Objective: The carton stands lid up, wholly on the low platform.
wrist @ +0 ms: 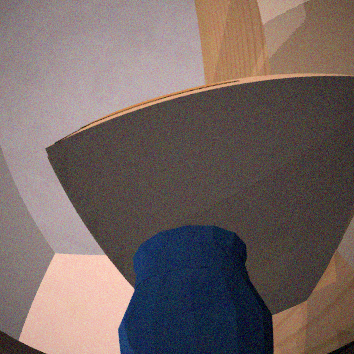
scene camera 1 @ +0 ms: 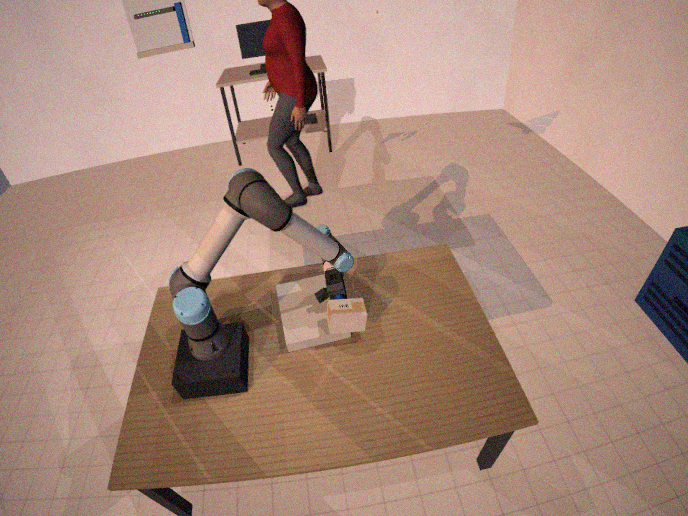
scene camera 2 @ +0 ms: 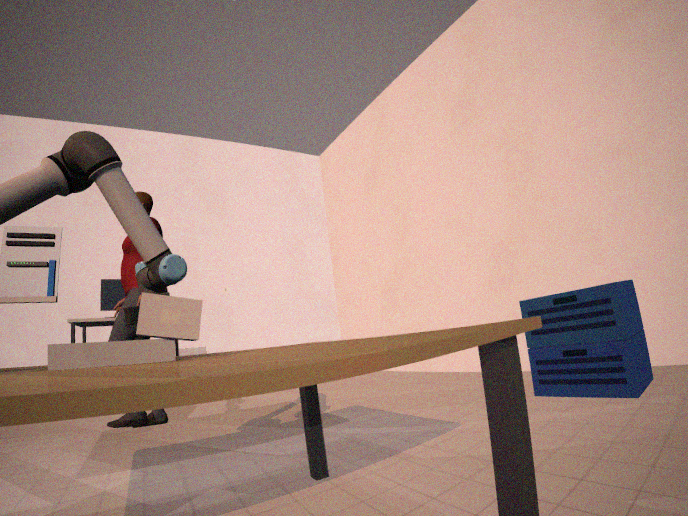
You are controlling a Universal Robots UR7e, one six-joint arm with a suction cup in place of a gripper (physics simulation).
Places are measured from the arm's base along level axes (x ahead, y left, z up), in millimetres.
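Pixels of known places: hand at its tool point: (wrist: 192,232) (scene camera 1: 339,306); arm's base at its link origin: (scene camera 1: 210,343).
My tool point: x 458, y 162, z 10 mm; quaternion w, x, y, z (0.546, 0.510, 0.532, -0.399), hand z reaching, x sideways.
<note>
For each thing: its middle in the pictures, then the offset to it from my tool point. Level surfaces: height alone.
- carton at the middle of its body: (wrist: 226,211) (scene camera 2: 169,318) (scene camera 1: 346,315) dx +24, dy -27, dz -22 mm
- low platform at the middle of its body: (scene camera 2: 113,353) (scene camera 1: 311,309) dx -124, dy +64, dz -90 mm
- wooden table at its surface level: dz -114 mm
The carton (scene camera 1: 346,319) (scene camera 2: 169,317) (wrist: 210,165) is tipped on its side and slightly tilted, with its barcode face up in scene camera 1. My suction cup (scene camera 1: 338,297) (wrist: 190,230) is shut on the carton, on the face turned toward the back of the table; scene camera 2 hides the cup behind the carton. The low platform (scene camera 1: 297,330) (scene camera 2: 111,355) is pale and flat. The carton is over its front right part and reaches past its right edge. A small gap seems to show beneath the carton in scene camera 2; contact is hard to tell.
The wooden table (scene camera 1: 389,388) (scene camera 2: 311,352) carries the platform and the arm's black base (scene camera 1: 213,369). A person in red (scene camera 1: 288,52) (scene camera 2: 130,266) stands behind the table, by a desk (scene camera 1: 236,74) with a monitor. Blue boxes (scene camera 1: 669,294) (scene camera 2: 589,338) are at the right.
</note>
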